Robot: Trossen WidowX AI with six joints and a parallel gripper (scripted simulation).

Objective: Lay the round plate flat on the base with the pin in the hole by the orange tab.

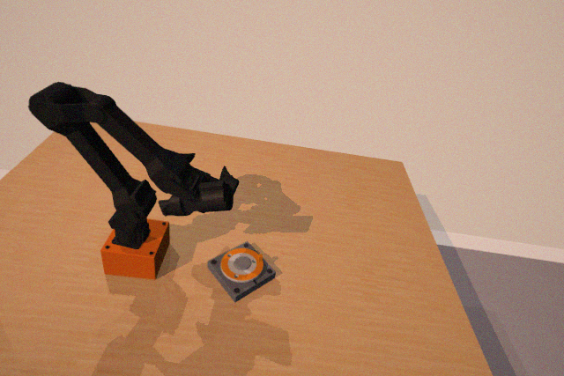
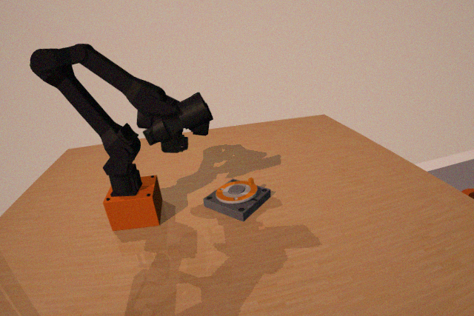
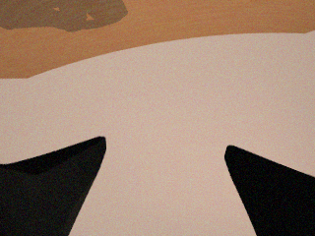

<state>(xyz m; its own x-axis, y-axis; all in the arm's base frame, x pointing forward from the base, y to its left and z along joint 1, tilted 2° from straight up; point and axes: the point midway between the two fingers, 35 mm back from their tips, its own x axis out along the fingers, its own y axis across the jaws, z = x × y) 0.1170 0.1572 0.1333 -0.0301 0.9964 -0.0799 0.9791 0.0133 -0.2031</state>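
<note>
Now: the base 15 cm ahead of my gripper tip, 16 cm to the right of it and 18 cm below it.
</note>
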